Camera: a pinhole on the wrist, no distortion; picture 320 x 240 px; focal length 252.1 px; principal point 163.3 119.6 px. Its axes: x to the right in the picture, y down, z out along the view. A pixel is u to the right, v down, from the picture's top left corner.
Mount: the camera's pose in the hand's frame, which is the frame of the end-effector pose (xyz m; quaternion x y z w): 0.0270 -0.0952 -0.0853 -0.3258 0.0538 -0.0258 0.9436
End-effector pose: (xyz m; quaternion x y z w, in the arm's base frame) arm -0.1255 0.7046 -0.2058 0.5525 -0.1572 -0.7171 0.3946
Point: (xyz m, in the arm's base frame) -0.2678 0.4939 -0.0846
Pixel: 170.7 128.9
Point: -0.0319 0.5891 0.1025
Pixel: outside the picture
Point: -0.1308 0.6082 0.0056
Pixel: 53.2 214.9
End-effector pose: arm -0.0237 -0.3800 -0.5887 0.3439 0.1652 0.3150 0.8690
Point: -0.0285 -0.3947 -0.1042
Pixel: 101.0 148.8
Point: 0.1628 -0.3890 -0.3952
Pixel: 201.2 60.0
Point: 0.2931 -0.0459 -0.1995
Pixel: 308.2 169.7
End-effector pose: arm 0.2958 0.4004 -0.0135 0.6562 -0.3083 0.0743 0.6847
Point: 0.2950 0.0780 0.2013
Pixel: 233.1 95.2
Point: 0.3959 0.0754 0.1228
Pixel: 284.8 38.2
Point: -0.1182 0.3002 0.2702
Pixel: 47.1 228.1
